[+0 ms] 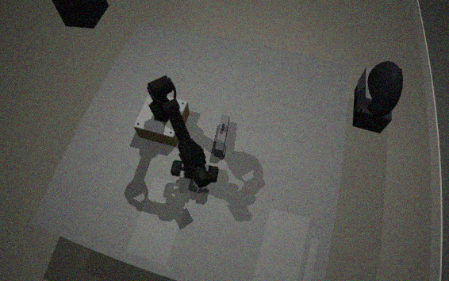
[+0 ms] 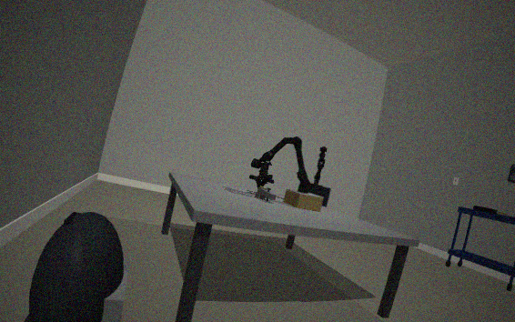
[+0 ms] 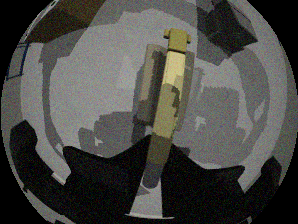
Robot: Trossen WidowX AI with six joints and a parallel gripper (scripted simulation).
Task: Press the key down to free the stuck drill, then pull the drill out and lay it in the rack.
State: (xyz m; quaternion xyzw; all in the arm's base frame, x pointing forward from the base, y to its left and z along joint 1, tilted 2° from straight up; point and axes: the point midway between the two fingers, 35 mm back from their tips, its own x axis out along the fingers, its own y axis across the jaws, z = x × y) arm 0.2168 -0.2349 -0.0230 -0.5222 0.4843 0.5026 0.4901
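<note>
Now: gripper tip 5 cm to the right of the rack and 1 cm above it. Also, from my gripper tip: drill: 4 cm to the left, 3 cm above; grey fixture: 22 cm to the left, 6 cm ahead.
</note>
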